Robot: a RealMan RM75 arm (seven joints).
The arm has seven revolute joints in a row. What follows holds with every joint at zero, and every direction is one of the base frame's. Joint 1 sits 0.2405 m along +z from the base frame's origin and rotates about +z. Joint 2 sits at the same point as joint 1 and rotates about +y. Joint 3 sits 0.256 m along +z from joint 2 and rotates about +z. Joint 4 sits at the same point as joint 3 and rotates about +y. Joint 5 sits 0.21 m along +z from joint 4 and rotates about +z. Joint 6 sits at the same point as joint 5 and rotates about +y. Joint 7 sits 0.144 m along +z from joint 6 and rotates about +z. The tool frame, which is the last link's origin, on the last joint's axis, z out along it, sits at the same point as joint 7; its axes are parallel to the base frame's.
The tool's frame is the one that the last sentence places.
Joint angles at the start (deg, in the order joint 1, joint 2, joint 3, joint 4, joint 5, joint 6, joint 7):
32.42, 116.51, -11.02, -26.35, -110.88, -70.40, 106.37
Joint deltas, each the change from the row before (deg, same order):
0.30, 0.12, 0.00, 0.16, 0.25, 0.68, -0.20
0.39, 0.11, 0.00, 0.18, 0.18, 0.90, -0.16
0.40, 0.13, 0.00, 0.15, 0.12, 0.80, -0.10
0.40, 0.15, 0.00, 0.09, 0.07, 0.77, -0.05
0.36, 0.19, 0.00, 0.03, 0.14, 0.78, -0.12
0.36, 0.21, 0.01, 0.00, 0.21, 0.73, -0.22
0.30, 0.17, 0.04, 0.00, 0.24, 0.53, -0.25
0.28, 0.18, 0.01, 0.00, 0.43, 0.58, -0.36
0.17, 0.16, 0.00, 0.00, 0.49, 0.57, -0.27
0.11, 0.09, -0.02, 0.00, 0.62, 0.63, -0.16
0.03, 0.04, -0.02, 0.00, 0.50, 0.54, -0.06
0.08, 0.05, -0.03, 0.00, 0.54, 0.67, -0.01
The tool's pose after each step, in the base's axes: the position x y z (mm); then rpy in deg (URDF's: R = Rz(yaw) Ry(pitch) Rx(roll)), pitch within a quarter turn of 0, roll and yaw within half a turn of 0. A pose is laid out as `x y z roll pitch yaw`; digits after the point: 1 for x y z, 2 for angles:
326.8 373.8 53.4 170.01 60.78 -86.63
325.8 376.5 52.4 170.38 61.05 -86.65
324.6 379.2 51.2 170.63 61.23 -86.70
323.3 381.7 50.0 170.90 61.37 -86.73
322.1 384.1 48.9 171.24 61.60 -86.69
320.7 386.5 47.9 171.65 61.90 -86.52
319.3 388.5 47.2 171.94 62.21 -86.33
318.0 390.5 46.8 172.25 62.67 -86.14
317.4 392.0 46.7 172.35 63.16 -86.28
317.5 393.4 47.4 172.26 63.77 -86.75
318.2 394.3 48.2 172.12 64.28 -87.31
318.7 395.6 49.1 171.90 64.82 -88.03

